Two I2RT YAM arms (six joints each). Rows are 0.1 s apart.
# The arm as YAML. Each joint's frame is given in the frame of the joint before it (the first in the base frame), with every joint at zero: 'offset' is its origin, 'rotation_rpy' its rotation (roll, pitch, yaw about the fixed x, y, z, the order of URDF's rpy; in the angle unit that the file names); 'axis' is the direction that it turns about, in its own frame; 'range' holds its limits. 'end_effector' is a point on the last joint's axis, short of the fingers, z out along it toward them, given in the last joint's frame.
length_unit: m
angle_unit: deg
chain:
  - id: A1
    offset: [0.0, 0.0, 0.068]
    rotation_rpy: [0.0, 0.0, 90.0]
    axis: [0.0, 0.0, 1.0]
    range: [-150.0, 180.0]
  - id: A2
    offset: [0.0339, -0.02, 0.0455]
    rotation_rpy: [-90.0, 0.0, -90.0]
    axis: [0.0, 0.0, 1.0]
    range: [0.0, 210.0]
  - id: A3
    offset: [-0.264, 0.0, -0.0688]
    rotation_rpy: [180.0, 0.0, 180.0]
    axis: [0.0, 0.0, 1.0]
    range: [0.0, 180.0]
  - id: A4
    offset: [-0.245, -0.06, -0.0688]
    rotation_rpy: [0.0, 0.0, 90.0]
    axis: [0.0, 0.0, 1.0]
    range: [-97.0, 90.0]
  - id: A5
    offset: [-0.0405, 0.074, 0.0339]
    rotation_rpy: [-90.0, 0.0, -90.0]
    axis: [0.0, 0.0, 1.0]
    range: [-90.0, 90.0]
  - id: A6
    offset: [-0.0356, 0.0, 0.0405]
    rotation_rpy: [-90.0, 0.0, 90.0]
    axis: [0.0, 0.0, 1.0]
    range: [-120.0, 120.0]
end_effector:
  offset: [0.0, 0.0, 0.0]
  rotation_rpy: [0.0, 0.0, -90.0]
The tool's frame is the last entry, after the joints.
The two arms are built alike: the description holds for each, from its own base.
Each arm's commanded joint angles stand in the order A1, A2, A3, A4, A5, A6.
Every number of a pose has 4 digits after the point. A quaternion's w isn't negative.
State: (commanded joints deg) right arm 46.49 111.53 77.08 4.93 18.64 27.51; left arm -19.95 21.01 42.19 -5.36 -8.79 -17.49
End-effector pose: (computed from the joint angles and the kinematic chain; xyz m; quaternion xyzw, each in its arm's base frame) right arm 0.3157 0.3161 0.2169 -0.0601 0.8543 0.1873 0.4811; left arm 0.0821 -0.0240 0.3824 -0.0482 0.6025 -0.2115 0.7681
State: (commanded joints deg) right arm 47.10 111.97 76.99 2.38 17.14 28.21; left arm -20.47 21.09 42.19 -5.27 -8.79 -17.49
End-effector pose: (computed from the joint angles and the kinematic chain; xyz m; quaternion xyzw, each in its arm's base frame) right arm 0.3105 0.3188 0.2088 -0.0717 0.8673 0.1866 0.4558; left arm 0.0822 -0.0249 0.3825 -0.0455 0.6026 -0.2150 0.7672
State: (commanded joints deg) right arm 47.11 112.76 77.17 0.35 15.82 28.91; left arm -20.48 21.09 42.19 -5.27 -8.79 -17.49
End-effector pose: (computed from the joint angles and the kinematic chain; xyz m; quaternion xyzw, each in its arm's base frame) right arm 0.3098 0.3192 0.2007 -0.0766 0.8785 0.1842 0.4342; left arm 0.0822 -0.0249 0.3825 -0.0454 0.6026 -0.2151 0.7672
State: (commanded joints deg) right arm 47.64 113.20 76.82 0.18 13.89 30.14; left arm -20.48 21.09 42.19 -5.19 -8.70 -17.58
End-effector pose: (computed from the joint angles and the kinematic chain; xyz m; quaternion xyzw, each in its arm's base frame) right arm 0.3058 0.3227 0.1950 -0.0806 0.8833 0.1980 0.4173; left arm 0.0821 -0.0249 0.3826 -0.0453 0.6020 -0.2163 0.7673
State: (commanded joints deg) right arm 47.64 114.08 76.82 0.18 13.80 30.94; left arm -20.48 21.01 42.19 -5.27 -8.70 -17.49
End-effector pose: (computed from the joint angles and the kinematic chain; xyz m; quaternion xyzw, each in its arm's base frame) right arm 0.3066 0.3236 0.1885 -0.0761 0.8871 0.1969 0.4105; left arm 0.0818 -0.0248 0.3825 -0.0448 0.6021 -0.2157 0.7674
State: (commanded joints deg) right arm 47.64 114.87 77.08 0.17 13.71 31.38; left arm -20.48 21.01 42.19 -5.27 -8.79 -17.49
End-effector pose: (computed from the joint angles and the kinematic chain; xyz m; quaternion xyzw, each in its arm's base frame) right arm 0.3077 0.3249 0.1840 -0.0738 0.8894 0.1962 0.4062; left arm 0.0818 -0.0248 0.3825 -0.0455 0.6021 -0.2152 0.7675
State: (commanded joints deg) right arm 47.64 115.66 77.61 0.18 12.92 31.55; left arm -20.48 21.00 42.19 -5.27 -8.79 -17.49
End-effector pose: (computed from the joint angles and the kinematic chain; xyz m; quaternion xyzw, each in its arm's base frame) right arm 0.3091 0.3272 0.1810 -0.0760 0.8907 0.2004 0.4008; left arm 0.0818 -0.0247 0.3826 -0.0455 0.6020 -0.2153 0.7676
